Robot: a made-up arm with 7 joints.
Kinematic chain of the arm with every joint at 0, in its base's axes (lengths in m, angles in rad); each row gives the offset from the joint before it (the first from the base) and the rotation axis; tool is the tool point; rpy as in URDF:
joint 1: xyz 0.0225 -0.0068 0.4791 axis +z
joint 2: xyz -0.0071 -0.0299 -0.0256 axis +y
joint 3: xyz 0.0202 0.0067 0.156 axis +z
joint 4: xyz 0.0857 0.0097 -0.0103 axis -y
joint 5: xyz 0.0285 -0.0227 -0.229 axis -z
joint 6: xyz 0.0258 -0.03 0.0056 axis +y
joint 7: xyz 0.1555 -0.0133 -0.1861 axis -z
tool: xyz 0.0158 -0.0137 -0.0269 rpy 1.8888 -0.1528 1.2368
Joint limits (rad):
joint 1: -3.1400..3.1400
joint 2: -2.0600..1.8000
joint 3: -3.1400..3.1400
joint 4: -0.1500..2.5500
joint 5: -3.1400..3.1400
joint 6: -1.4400..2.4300
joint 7: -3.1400..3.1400
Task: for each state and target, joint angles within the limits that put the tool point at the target. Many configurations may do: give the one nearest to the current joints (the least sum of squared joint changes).
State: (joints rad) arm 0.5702 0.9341 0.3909 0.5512 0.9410 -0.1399 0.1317
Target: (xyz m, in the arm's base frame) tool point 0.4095 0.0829 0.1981
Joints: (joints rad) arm 0.6160 0.4301 0.4099 0.5092 1.0581 -0.5448 0.1394
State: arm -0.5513 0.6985 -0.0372 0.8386 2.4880 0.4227 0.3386
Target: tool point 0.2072 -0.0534 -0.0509
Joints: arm -0.4544 1.0137 0.0988 1.1305 2.5192 0.6001 0.3110
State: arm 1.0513 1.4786 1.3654 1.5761 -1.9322 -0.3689 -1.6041
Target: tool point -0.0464 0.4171 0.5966
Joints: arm 0.6009 1.7030 1.3352 1.7173 -1.8150 -0.7226 -1.6017
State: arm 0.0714 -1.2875 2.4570 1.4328 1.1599 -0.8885 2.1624
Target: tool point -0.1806 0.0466 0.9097
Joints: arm 0.4476 -0.9341 1.5595 2.1168 0.8567 -1.1203 2.1604
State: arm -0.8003 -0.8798 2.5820 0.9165 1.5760 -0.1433 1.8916
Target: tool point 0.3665 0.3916 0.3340
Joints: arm -1.1577 -0.9683 2.3568 1.4566 1.3058 0.0210 1.8743
